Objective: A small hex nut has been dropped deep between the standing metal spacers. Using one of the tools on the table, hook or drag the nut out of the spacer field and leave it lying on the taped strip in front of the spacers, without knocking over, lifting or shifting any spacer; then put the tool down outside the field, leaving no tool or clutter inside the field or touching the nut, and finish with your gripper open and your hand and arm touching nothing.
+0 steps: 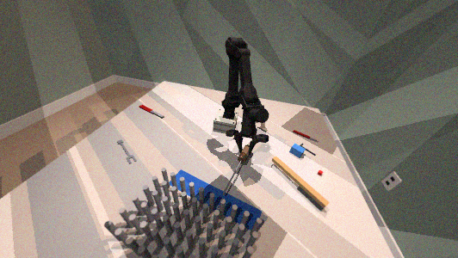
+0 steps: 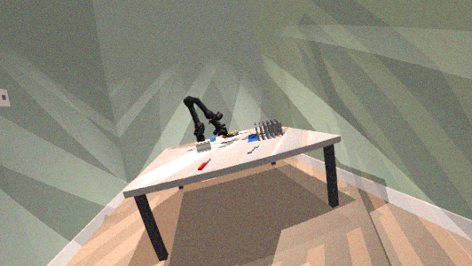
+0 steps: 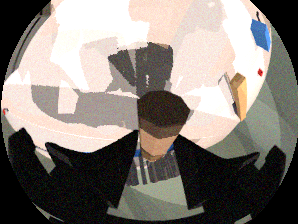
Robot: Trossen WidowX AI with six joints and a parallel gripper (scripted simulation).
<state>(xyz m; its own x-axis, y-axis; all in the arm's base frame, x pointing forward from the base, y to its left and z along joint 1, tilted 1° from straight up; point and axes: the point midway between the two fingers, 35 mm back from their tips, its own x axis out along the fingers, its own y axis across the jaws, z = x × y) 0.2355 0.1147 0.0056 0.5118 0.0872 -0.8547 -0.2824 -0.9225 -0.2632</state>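
Now: the hook tool 100 mm ahead of my gripper tip, 30 mm to the right of it and 10 mm below it. Also, from my gripper tip: small red cube (10 mm behind, 360 mm to the left, 50 mm below); blue taped strip (200 mm ahead, 100 mm to the right, 50 mm below); blue block (130 mm behind, 270 mm to the left, 30 mm below).
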